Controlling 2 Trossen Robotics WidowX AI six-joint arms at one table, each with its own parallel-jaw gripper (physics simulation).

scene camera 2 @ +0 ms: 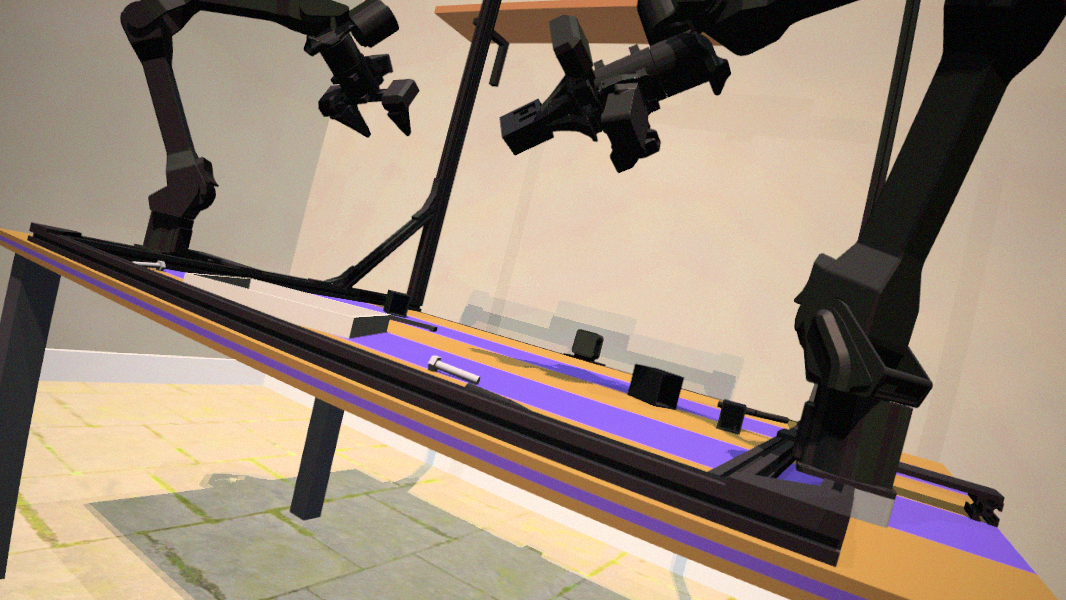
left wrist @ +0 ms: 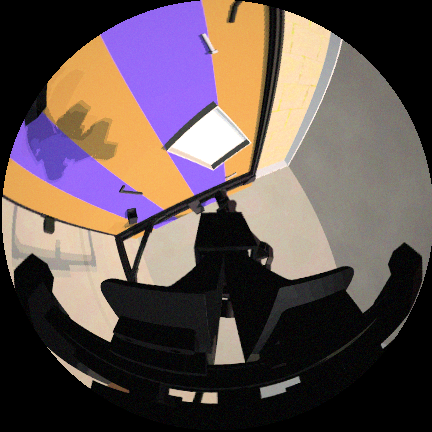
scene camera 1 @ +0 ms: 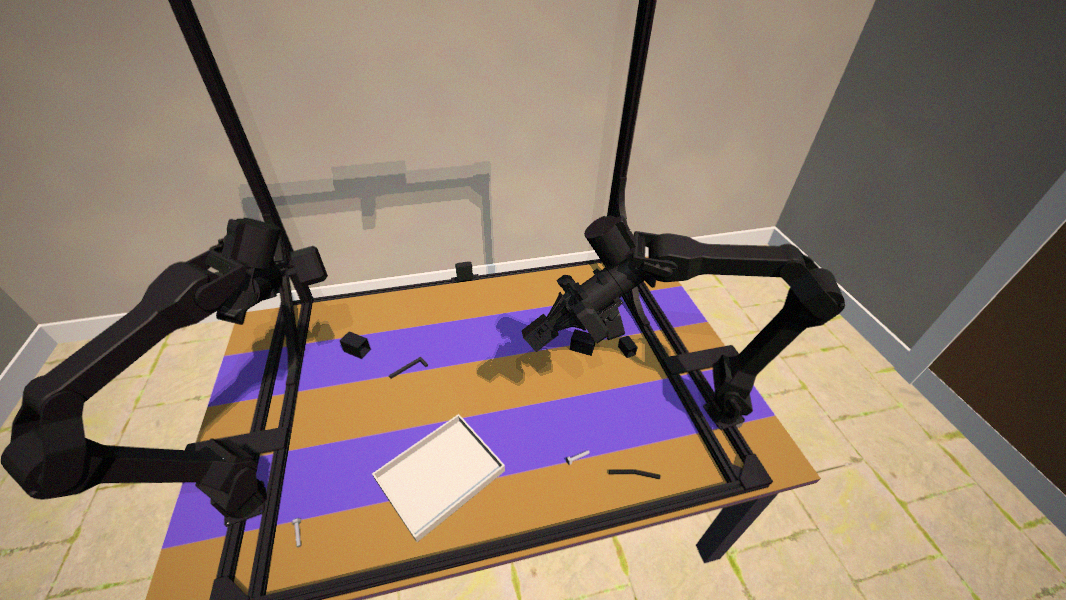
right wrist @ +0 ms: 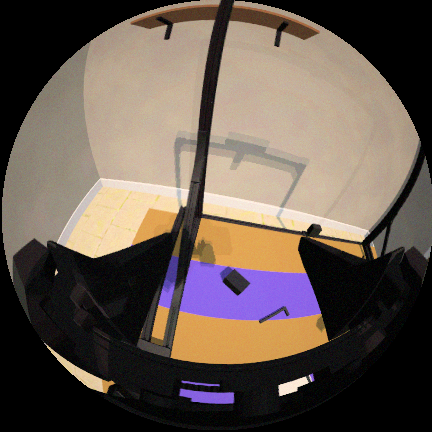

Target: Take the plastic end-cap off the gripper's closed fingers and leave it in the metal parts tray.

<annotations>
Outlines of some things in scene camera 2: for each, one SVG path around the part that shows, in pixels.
The left gripper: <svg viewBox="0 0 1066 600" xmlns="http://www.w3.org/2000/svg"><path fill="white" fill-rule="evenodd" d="M559 16L549 21L553 50L565 76L540 106L543 120L551 132L580 132L589 136L594 142L598 142L597 133L603 131L607 134L612 144L610 159L616 171L621 173L634 167L639 159L646 158L660 151L661 146L657 131L650 129L648 117L652 112L661 109L659 101L666 99L667 95L657 73L649 47L640 50L638 44L629 47L630 55L607 65L604 65L602 59L593 63L588 40L576 16Z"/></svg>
The right gripper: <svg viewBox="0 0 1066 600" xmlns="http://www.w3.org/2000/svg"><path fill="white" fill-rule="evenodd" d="M331 71L334 76L330 80L334 86L330 86L318 101L318 109L324 117L330 116L332 120L336 120L369 138L371 132L357 104L382 102L382 106L388 111L387 116L406 136L410 136L409 106L420 90L413 79L393 80L387 89L380 89L380 84L384 82L383 76L393 72L389 54L364 56L361 53L360 61L352 68L341 73L333 73Z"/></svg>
A plastic end-cap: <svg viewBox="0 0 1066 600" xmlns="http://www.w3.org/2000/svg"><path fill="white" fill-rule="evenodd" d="M539 99L499 117L502 138L514 155L554 138L553 132L550 131L543 120L540 107L542 104Z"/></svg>
</annotations>
